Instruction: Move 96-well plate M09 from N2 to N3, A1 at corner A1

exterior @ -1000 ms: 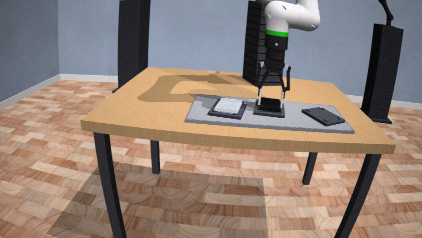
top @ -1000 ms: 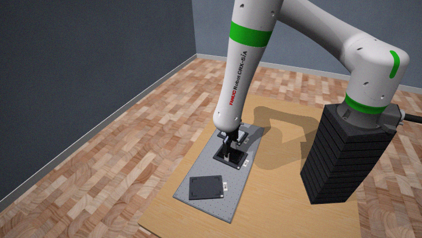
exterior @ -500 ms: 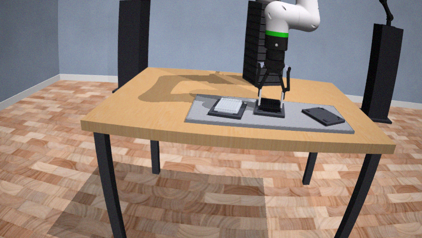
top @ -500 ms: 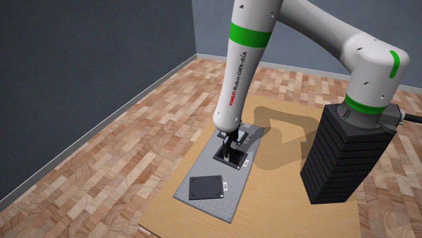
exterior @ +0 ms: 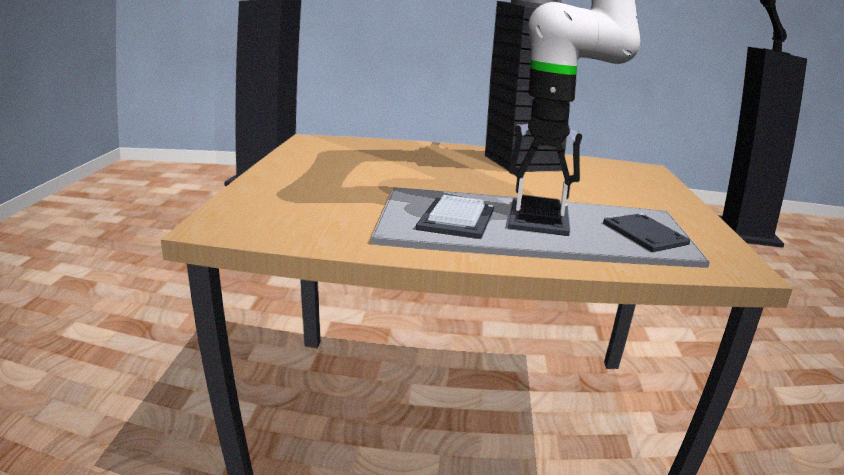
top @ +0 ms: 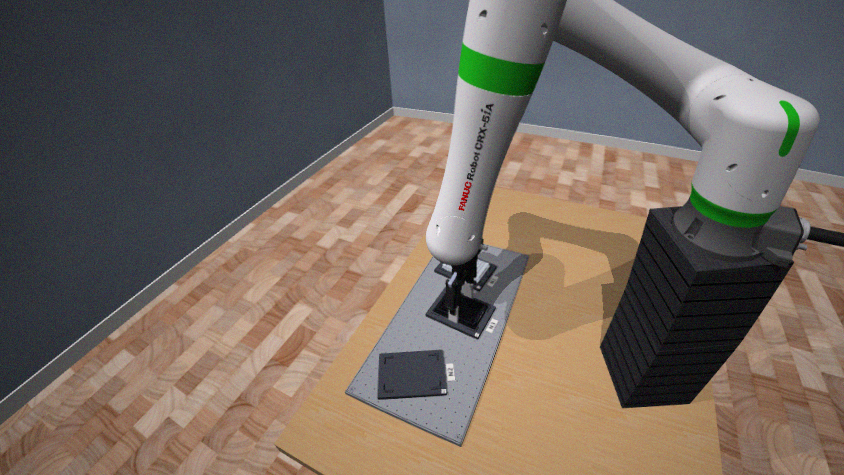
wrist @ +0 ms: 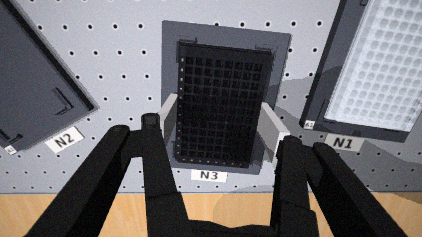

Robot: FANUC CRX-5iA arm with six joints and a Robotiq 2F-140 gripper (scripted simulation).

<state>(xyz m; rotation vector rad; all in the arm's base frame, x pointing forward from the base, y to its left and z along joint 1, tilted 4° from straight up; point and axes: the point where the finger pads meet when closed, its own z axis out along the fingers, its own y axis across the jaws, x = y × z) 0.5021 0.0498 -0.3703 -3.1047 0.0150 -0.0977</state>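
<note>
My gripper is now 2 cm above the black 96-well plate M09. Also, from my hand: landing nest N3: 4 cm below; white plate M06: 16 cm to the right, 6 cm ahead, 2 cm below; N3 label: 10 cm behind, 4 cm below.
</note>
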